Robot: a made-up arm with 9 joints. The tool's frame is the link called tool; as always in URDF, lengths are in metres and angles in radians.
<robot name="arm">
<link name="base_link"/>
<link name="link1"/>
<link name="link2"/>
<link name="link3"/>
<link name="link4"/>
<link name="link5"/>
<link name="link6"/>
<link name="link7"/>
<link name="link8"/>
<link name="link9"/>
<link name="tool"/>
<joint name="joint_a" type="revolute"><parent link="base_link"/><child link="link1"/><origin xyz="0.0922 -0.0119 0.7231"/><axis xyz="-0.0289 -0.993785 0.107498"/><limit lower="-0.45" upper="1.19"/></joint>
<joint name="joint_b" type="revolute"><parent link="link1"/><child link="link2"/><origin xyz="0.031 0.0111 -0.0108"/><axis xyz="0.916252 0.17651 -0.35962"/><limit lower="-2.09" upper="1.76"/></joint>
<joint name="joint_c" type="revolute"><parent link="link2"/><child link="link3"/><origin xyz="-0.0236 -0.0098 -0.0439"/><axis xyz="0 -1 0"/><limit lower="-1.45" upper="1.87"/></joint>
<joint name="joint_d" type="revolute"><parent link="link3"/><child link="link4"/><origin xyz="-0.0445 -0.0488 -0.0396"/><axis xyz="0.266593 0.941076 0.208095"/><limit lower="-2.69" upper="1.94"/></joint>
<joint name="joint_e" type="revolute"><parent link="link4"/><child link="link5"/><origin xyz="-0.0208 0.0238 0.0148"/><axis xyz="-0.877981 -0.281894 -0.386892"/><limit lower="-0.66" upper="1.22"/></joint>
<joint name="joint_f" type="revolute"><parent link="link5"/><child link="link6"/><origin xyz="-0.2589 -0.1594 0.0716"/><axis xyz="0 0 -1"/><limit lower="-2.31" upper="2.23"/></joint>
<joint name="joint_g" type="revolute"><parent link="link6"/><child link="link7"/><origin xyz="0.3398 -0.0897 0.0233"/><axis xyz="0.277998 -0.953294 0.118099"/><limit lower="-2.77" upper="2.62"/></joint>
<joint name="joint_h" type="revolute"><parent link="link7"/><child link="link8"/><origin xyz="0.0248 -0.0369 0.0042"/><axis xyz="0 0 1"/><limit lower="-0.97" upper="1.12"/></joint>
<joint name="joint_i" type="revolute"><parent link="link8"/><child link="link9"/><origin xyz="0.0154 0.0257 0.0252"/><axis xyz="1 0 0"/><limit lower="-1.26" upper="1.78"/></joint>
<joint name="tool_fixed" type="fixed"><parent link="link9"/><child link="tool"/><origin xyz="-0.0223 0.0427 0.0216" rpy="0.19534 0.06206 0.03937"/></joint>
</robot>
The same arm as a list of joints. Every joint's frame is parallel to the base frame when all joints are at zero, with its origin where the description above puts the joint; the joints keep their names.
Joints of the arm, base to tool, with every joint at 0 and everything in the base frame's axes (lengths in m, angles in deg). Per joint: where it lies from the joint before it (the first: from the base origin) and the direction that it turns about. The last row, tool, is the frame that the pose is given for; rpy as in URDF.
joint_a: axis -0.0289 -0.993785 0.107498 offset 0.0922 -0.0119 0.7231
joint_b: axis 0.916268 0.176494 -0.359587 offset 0.031 0.0111 -0.0108
joint_c: axis 0 -1 0 offset -0.0236 -0.0098 -0.0439
joint_d: axis 0.266593 0.941076 0.208095 offset -0.0445 -0.0488 -0.0396
joint_e: axis -0.877981 -0.281894 -0.386892 offset -0.0208 0.0238 0.0148
joint_f: axis 0 0 -1 offset -0.2589 -0.1594 0.0716
joint_g: axis 0.277998 -0.953294 0.118099 offset 0.3398 -0.0897 0.0233
joint_h: axis 0 0 1 offset 0.0248 -0.0369 0.0042
joint_i: axis 1 0 0 offset 0.0154 0.0257 0.0252
tool: offset -0.0223 0.0427 0.0216 rpy 11.19 3.56 2.26
Joint limits (deg, base to tool): -25.78..68.18 -119.75..100.84 -83.08..107.14 -154.13..111.15 -37.82..69.9 -132.35..127.77 -158.71..150.11 -55.58..64.17 -72.19..101.99

